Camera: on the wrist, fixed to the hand. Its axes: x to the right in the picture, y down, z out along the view.
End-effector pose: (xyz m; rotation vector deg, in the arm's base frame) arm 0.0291 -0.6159 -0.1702 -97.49 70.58 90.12
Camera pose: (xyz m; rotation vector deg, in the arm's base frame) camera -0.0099 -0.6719 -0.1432 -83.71 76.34 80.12
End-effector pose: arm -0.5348 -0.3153 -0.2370 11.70 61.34 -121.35
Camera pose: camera -0.4914 -0.3106 -0.2960 13.85 42.83 -128.39
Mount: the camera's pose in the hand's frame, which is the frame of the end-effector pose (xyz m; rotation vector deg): -0.0074 0.0649 -0.0335 14.88 -4.56 0.08
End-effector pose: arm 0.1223 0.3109 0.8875 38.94 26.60 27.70
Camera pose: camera 0.0807 0.3667 0.9108 54.19 26.10 22.87
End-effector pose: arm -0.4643 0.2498 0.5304 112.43 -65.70 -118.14
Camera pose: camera -0.4611 0.1918 0.5753 -105.90 79.52 111.33
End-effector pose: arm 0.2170 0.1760 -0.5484 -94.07 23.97 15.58
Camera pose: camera 0.1805 0.1386 -0.6000 -78.62 21.65 15.54
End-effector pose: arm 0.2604 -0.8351 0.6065 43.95 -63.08 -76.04
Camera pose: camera 0.3154 -0.8242 0.6539 52.07 -77.63 -70.82
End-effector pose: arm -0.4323 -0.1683 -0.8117 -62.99 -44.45 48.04
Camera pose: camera -0.4189 -0.1744 -0.8836 -48.14 -40.65 54.99
